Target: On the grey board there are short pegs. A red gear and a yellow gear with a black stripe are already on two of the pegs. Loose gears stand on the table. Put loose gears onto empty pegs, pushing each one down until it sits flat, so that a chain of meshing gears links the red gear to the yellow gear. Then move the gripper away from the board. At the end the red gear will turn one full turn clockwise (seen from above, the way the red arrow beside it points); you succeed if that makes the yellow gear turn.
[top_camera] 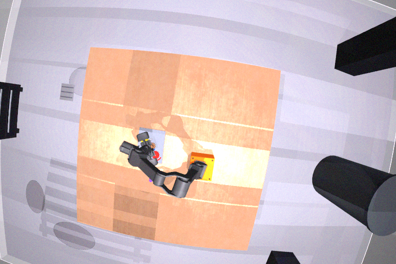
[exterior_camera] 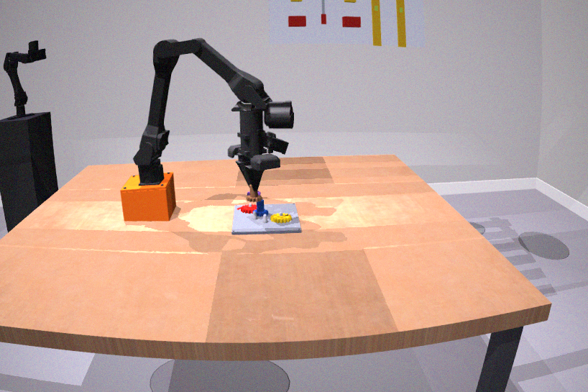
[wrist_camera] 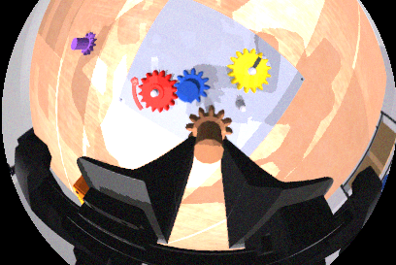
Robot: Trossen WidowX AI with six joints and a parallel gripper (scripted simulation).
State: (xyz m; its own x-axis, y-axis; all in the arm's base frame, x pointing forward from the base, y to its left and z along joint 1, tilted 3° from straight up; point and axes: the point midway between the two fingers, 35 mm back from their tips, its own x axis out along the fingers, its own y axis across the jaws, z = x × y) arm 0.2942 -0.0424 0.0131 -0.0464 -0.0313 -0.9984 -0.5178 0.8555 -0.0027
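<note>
My gripper tip is 1 cm above the brown gear. Also, from my gripper tip: yellow gear: 7 cm below, 7 cm ahead, 1 cm to the right; then blue gear: 6 cm below, 3 cm to the left, 1 cm ahead; then red gear: 7 cm to the left, 7 cm below, 2 cm behind.
</note>
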